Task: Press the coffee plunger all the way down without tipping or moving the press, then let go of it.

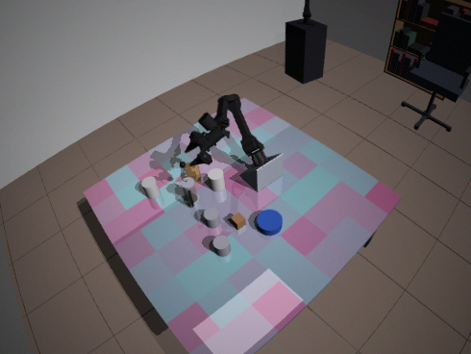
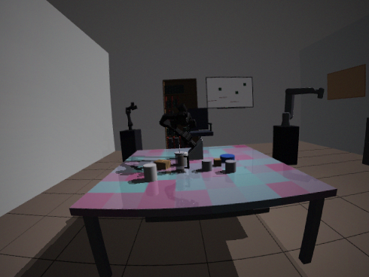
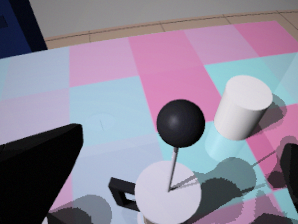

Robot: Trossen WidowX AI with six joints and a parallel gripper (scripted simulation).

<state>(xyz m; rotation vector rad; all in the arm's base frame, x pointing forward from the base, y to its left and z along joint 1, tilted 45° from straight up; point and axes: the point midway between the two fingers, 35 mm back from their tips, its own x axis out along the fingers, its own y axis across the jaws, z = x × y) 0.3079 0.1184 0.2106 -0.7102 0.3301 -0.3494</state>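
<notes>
My gripper tip is 3 cm short of the coffee press, 1 cm to the right of it and 16 cm above it. The rest, counted from my gripper tip: blue disc: 21 cm behind, 35 cm to the left, 26 cm below.
</notes>
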